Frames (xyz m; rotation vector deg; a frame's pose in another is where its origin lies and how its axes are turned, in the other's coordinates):
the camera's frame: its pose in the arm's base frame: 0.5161 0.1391 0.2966 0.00 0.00 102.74
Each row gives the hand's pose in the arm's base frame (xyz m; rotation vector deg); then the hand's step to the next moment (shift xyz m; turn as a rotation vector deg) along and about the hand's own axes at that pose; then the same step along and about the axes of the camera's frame.
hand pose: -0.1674 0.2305 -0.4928 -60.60 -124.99 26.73
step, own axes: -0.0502 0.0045 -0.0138 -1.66 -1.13 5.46
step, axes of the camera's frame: -0.0434 -0.0260 -0.0130 -1.31 4.06 -3.96
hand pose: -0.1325 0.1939 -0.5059 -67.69 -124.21 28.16
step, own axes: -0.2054 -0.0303 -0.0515 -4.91 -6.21 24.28
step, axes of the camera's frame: -0.2059 -0.0564 -0.0135 -4.01 19.43 -16.09
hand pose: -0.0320 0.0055 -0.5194 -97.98 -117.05 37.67
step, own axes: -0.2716 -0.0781 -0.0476 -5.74 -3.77 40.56
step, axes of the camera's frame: -0.2698 0.0480 0.0839 -4.47 26.98 -30.73
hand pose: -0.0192 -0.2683 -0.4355 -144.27 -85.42 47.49
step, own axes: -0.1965 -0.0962 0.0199 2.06 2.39 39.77
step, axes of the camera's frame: -0.0807 0.1806 0.0956 -2.85 18.29 -35.34
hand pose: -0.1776 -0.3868 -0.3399 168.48 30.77 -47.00
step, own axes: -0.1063 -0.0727 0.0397 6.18 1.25 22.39
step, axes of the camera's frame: 0.0571 0.1197 0.0238 -0.84 6.04 -22.45
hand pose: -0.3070 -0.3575 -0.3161 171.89 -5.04 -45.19
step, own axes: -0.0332 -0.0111 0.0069 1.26 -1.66 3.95
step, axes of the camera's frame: 0.0197 0.0281 0.0097 1.62 0.43 -4.14
